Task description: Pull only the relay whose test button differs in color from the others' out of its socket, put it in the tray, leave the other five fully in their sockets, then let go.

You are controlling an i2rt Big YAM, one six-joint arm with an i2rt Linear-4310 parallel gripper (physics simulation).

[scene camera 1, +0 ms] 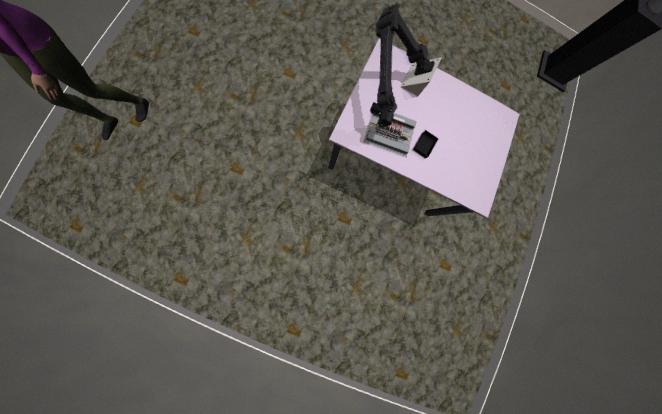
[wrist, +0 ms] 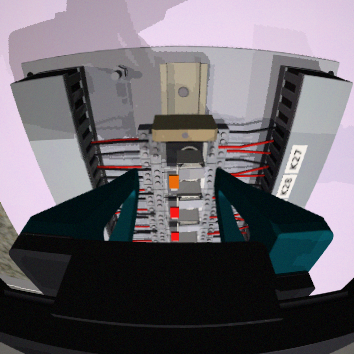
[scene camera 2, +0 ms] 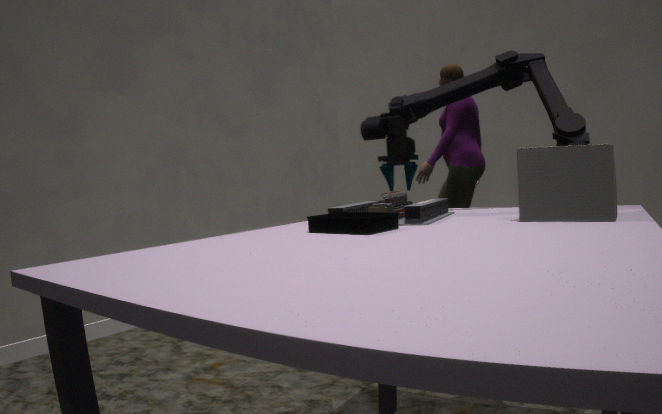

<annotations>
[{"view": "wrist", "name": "gripper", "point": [176, 176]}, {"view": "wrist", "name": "clear-cased relay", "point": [186, 167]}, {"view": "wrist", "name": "grey relay panel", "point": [240, 86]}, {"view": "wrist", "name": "tan end block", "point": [166, 127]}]
</annotations>
